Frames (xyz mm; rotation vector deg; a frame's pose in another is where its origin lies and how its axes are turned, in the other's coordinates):
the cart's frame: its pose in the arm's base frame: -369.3 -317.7 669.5 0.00 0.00 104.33
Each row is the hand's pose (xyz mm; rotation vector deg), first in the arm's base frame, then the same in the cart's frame.
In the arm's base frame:
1: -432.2 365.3 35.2 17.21 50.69 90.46
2: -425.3 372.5 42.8 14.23 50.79 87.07
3: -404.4 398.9 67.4 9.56 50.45 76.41
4: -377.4 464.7 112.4 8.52 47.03 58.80
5: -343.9 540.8 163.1 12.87 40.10 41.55
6: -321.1 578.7 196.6 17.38 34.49 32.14
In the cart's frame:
1: 677.3 -108.1 -634.3 45.11 15.61 -7.21
2: 682.6 -116.6 -626.7 43.98 17.93 -10.74
3: 703.0 -143.4 -602.1 42.40 21.70 -21.59
4: 760.1 -185.8 -557.1 41.29 21.55 -39.80
5: 825.5 -237.1 -506.4 40.47 14.76 -58.12
6: 856.6 -268.6 -472.9 39.80 7.80 -68.17

